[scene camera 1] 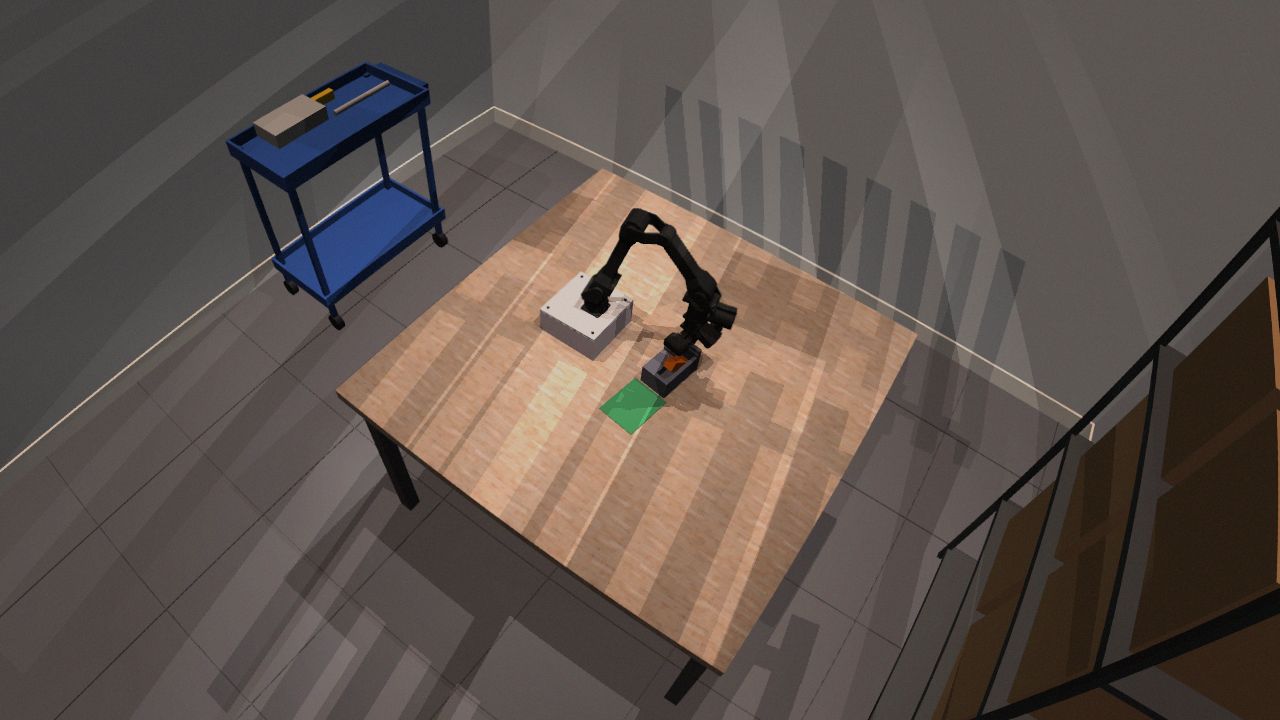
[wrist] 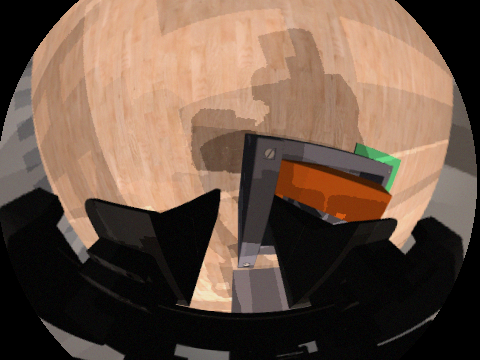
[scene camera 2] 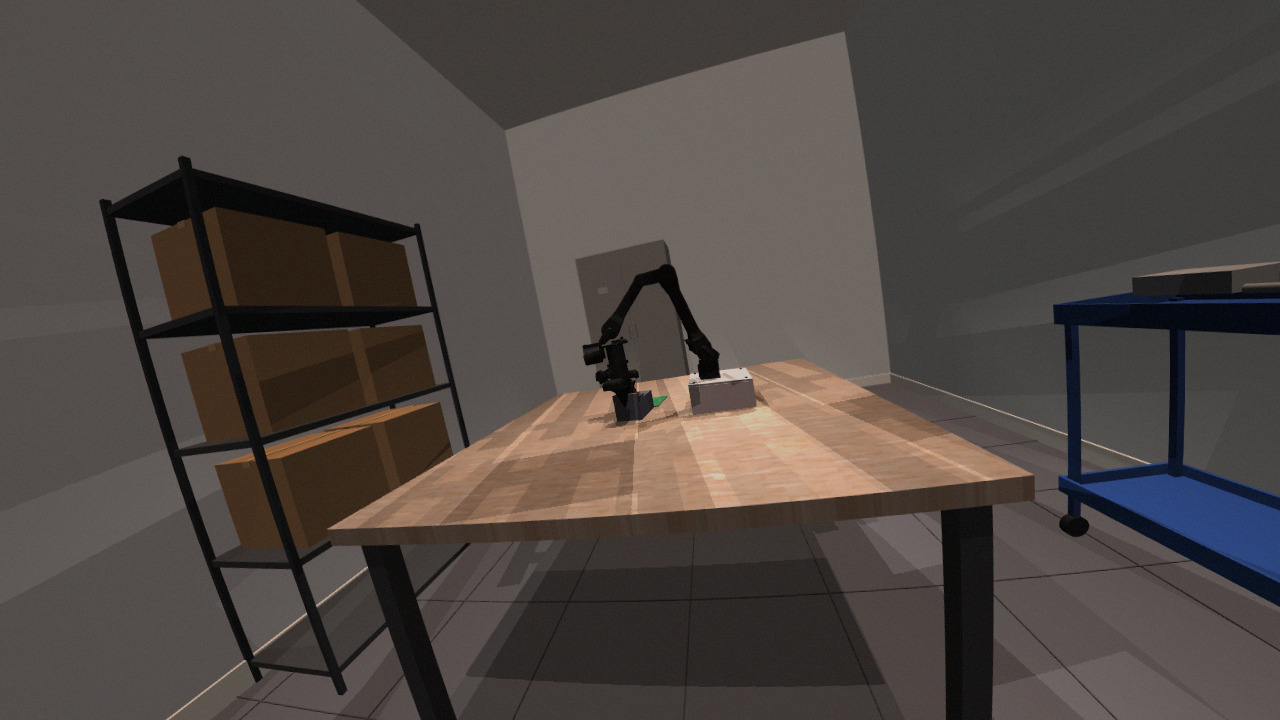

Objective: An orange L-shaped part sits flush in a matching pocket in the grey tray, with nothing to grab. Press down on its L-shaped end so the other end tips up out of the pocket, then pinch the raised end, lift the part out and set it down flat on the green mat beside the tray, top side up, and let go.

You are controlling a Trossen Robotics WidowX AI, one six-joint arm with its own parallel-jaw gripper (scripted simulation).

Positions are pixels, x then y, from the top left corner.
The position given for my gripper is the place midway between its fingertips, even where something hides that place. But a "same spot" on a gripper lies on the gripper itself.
Scene:
my gripper: scene camera 1; wrist; scene camera 2 627,404
same spot on my gripper: (wrist: 352,263) = (scene camera 1: 690,343)

